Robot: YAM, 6 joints.
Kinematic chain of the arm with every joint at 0, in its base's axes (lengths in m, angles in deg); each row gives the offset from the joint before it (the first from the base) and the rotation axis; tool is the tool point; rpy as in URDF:
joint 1: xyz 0 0 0.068 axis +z
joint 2: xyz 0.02 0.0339 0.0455 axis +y
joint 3: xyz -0.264 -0.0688 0 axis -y
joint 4: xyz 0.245 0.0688 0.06 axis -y
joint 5: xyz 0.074 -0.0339 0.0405 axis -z
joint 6: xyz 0.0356 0 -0.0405 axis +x
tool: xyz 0 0 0 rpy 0 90 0
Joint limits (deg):
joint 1: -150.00..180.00
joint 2: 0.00..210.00
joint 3: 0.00..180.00
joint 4: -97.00..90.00
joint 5: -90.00..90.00
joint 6: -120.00..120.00
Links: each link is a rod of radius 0.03 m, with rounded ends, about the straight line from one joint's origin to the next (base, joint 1, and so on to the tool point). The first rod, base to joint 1, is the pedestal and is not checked.
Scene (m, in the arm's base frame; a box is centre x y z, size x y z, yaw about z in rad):
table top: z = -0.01
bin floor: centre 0.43 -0.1 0 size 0.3 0.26 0.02 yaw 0.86
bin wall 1: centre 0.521 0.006 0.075 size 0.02 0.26 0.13 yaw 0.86
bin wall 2: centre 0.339 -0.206 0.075 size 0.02 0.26 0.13 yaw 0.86
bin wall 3: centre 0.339 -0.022 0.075 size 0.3 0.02 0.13 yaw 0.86
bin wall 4: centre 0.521 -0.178 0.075 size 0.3 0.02 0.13 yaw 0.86
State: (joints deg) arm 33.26 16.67 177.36 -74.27 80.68 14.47
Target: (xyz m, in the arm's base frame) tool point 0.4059 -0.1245 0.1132
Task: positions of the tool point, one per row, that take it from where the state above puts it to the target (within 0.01 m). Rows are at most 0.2 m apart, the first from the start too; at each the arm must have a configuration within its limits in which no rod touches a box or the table.
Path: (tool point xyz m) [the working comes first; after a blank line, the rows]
Joints at the target: -12.49 138.10 102.08 -72.21 71.41 14.47
Straight joint move there: clear.

1: -0.3343 -0.2188 0.4350
2: -0.2407 -0.1406 0.5423
3: -0.1118 -0.0729 0.6039
4: 0.0349 -0.0275 0.6143
5: 0.1790 -0.0102 0.5744
6: 0.3006 -0.0199 0.4909
7: 0.3837 -0.0498 0.3758
8: 0.4192 -0.0888 0.2444
9: 0.4059 -0.1245 0.1132

